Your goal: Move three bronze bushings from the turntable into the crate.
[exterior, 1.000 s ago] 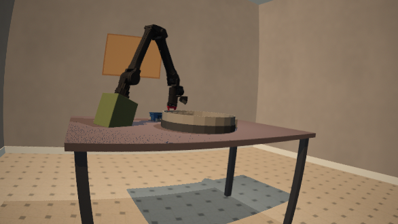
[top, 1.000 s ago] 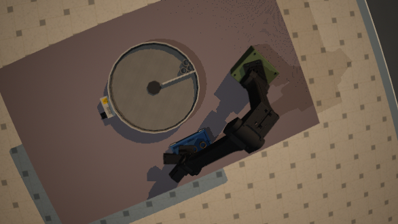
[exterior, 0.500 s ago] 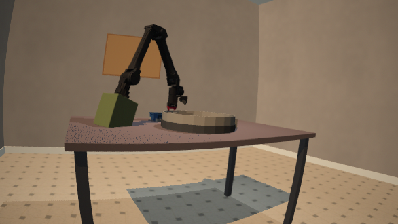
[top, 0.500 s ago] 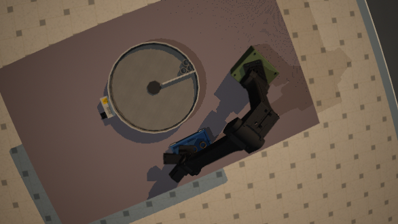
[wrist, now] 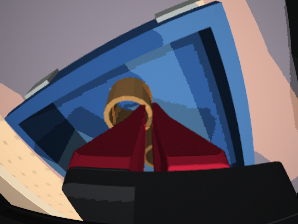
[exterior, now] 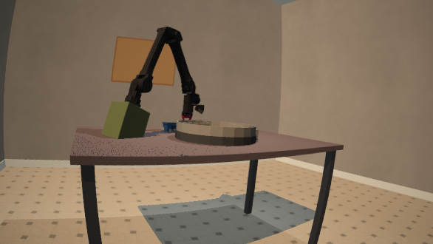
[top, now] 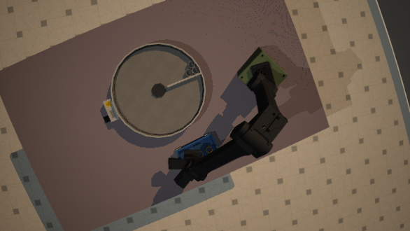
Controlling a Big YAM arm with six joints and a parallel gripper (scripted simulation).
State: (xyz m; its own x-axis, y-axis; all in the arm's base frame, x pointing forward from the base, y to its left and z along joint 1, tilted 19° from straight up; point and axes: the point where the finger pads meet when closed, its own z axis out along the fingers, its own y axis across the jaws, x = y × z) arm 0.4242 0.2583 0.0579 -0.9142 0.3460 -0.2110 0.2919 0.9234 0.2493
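The blue crate is 40 mm behind my hand, 10 mm to the left of it and 10 mm below it. The rest, counted from my hand: turntable (340 mm to the right, 50 mm ahead, 20 mm above).
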